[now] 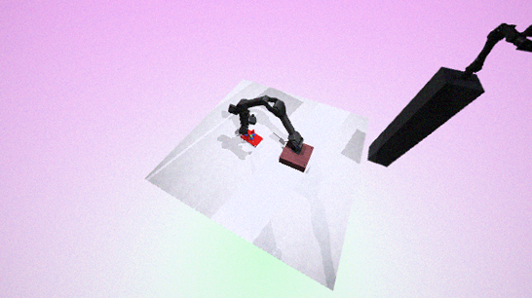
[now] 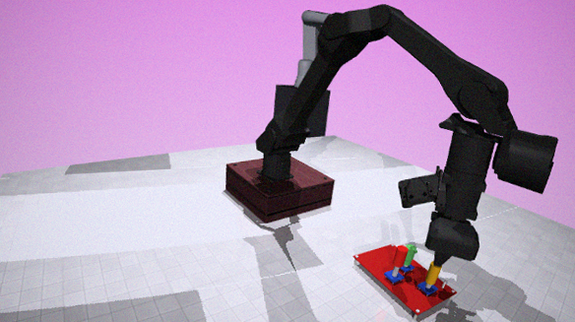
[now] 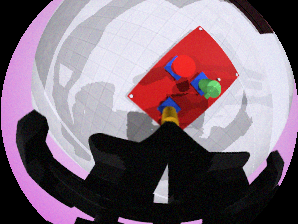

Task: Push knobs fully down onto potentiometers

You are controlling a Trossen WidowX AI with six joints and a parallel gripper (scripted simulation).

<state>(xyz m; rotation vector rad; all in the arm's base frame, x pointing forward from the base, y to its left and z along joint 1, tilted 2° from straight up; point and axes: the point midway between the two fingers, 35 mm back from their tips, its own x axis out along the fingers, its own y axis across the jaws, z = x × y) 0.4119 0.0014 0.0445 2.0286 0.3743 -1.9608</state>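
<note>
The yellow knob lies 20 mm below my gripper tip. Round my gripper tip: green knob 60 mm behind, 20 mm to the left, 20 mm below.
</note>
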